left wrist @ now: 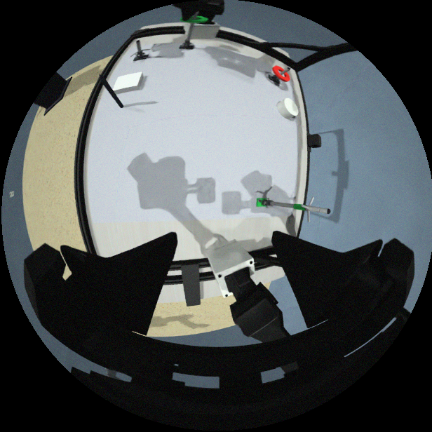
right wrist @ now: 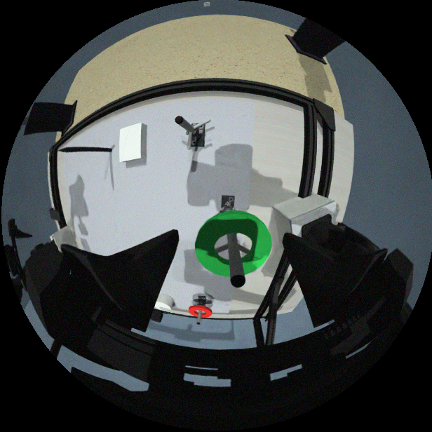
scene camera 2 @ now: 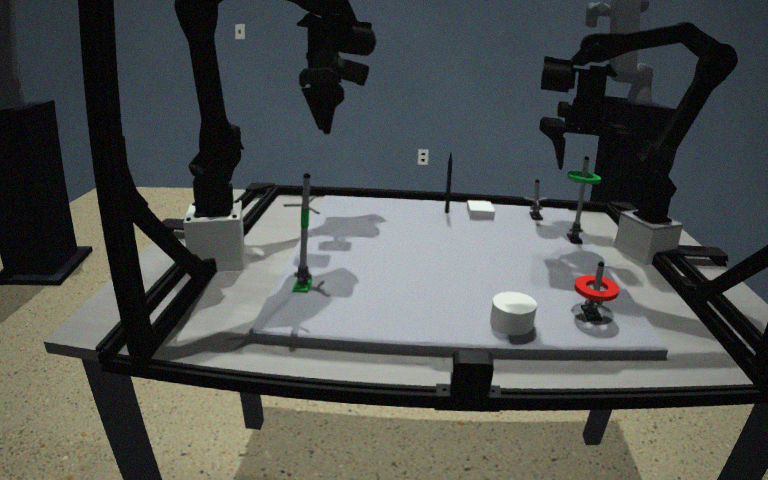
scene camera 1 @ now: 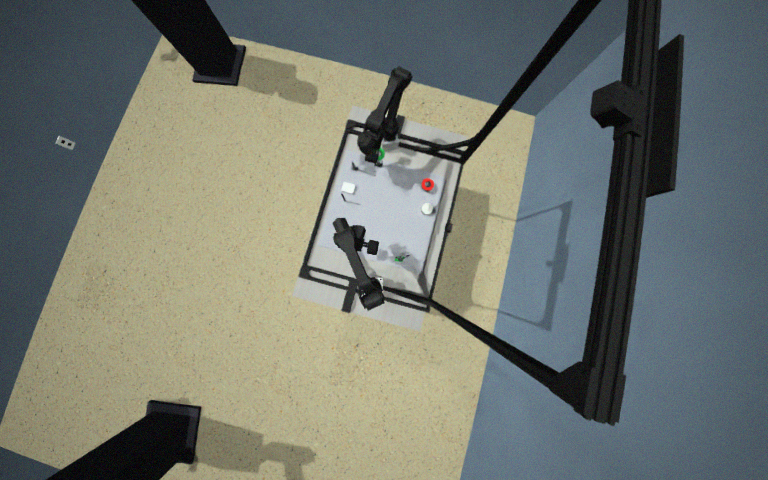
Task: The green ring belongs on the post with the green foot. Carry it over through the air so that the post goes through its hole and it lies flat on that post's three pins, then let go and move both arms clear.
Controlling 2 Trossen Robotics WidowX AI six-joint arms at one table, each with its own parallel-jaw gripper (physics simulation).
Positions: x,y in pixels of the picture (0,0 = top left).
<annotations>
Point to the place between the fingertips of my left gripper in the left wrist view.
At 225,237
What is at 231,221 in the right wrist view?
A green ring.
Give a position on a tall dark-footed post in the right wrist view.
At 237,278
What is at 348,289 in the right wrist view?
My right gripper.
</annotations>
